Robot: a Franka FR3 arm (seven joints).
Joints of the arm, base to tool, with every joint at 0 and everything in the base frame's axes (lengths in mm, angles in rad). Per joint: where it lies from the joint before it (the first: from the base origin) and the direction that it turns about. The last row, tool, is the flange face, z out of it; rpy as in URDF.
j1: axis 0 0 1 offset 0 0 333
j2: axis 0 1 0 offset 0 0 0
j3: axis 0 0 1 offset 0 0 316
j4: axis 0 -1 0 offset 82.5 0 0
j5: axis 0 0 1 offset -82.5 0 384
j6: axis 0 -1 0 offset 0 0 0
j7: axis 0 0 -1 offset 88 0 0
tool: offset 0 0 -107 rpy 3.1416 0 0
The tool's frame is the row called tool.
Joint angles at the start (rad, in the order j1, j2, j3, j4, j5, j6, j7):
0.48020 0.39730 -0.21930 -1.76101 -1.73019 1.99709 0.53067
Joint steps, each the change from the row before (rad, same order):
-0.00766 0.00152 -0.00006 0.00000 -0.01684 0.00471 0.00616
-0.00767 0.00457 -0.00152 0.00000 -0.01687 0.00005 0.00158
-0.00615 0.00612 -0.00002 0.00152 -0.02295 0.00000 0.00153
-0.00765 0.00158 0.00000 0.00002 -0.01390 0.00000 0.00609
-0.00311 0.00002 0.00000 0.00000 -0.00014 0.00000 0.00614
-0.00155 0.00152 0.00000 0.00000 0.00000 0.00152 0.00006
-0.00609 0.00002 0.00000 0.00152 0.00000 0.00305 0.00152
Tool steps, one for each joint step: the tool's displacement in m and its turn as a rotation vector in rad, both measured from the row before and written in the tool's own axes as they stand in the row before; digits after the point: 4 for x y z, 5 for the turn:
-0.0015 -0.0005 0.0041 -0.00970 0.00417 -0.00213
-0.0020 -0.0021 0.0053 -0.01164 -0.00114 -0.00991
-0.0004 -0.0022 0.0038 -0.01631 0.00481 -0.01262
-0.0021 -0.0006 0.0044 -0.00948 -0.00100 -0.00131
-0.0011 -0.0002 0.0018 0.00026 -0.00302 0.00601
-0.0002 -0.0011 0.0008 0.00139 -0.00017 -0.00143
-0.0017 0.0003 0.0033 0.00159 -0.00342 0.00275

